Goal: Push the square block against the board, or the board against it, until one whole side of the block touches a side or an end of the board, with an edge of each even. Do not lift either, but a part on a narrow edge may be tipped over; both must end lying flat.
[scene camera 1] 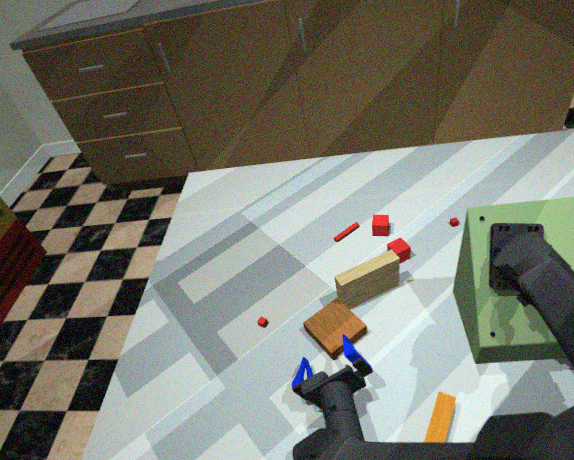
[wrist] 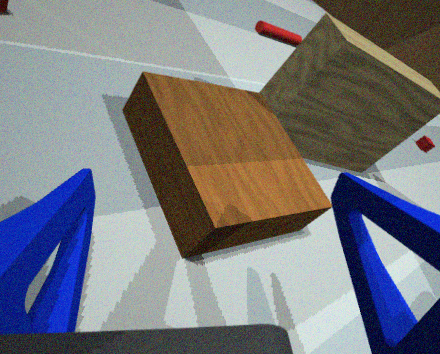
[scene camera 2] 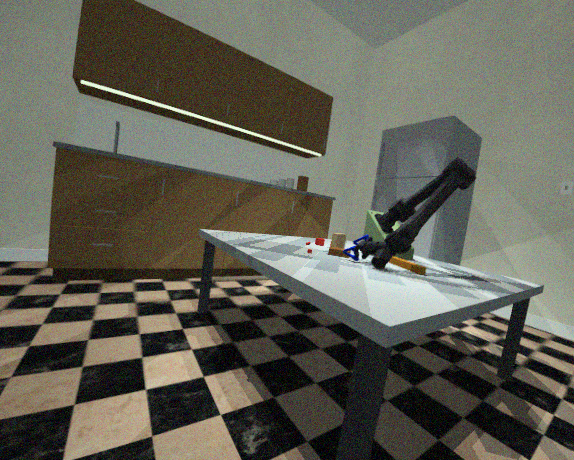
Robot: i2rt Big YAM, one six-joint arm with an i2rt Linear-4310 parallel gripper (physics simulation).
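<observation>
The square block, brown wood, lies flat on the table. The board, pale wood, stands on a narrow edge just beyond it. A corner of the block is at or very near the board's near end; whether they touch I cannot tell. The block's sides are turned at an angle to the board. My gripper is open and empty, low at the block's near side, with the block between and ahead of the blue fingertips in the wrist view.
Red cubes are behind the board, one close to it. A red stick and tiny red cubes lie around. A green stand is at the right, an orange bar nearer.
</observation>
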